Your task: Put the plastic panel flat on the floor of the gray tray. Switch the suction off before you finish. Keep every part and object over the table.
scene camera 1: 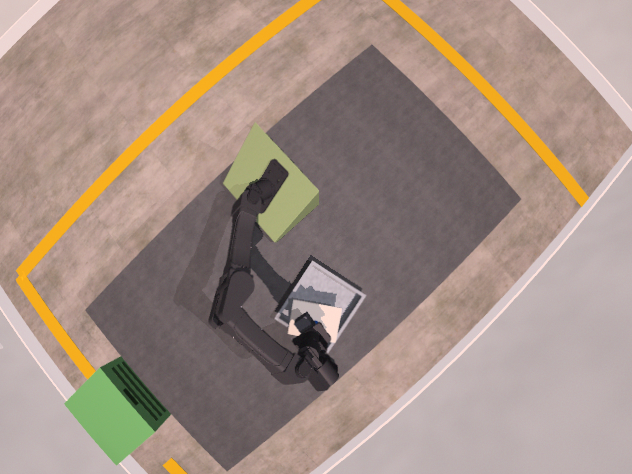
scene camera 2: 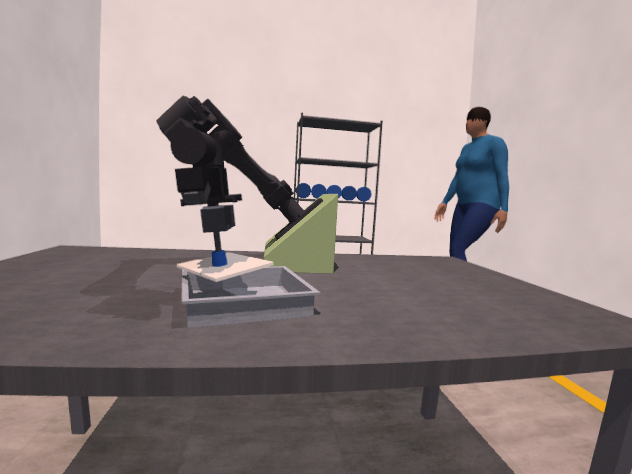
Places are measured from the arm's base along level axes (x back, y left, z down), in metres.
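Where they show: hand, tool point: [scene camera 2: 220, 269]; arm's base, link origin: [scene camera 1: 268, 187] [scene camera 2: 299, 219].
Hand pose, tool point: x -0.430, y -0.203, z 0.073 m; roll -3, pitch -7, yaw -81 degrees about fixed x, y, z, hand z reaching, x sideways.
Observation:
Things, the pixels of their top centre, and the offset from my tool point. Level surfaces: height alone.
- thin pale plastic panel, top centre: [scene camera 2: 223, 257] [scene camera 1: 314, 322] dy +0.004, dx +0.008, dz -0.022 m
- gray tray, top centre: [scene camera 2: 244, 279] [scene camera 1: 320, 307] dy +0.046, dx +0.024, dz +0.027 m
- table, surface height: dz +0.077 m
The thin pale plastic panel [scene camera 1: 330, 321] [scene camera 2: 250, 263] hangs from my suction cup [scene camera 1: 316, 322] [scene camera 2: 219, 258], which is blue and touches its upper face. The panel looks close to level. It is above the gray tray [scene camera 1: 326, 279] [scene camera 2: 250, 307], at rim height or a little higher. In the scene camera 1 view it covers the tray's lower part and its edges are turned relative to the tray's sides. The wrist hides part of the panel and the tray's lower corner there. The tray stands on the table, and part of its inner floor shows.
The arm's base is mounted on a light green wedge [scene camera 1: 298, 196] [scene camera 2: 313, 244] behind the tray. A green box [scene camera 1: 107, 408] stands off the table's lower left side in the scene camera 1 view. A shelf rack [scene camera 2: 378, 168] and a person [scene camera 2: 482, 168] are behind the table [scene camera 2: 433, 326].

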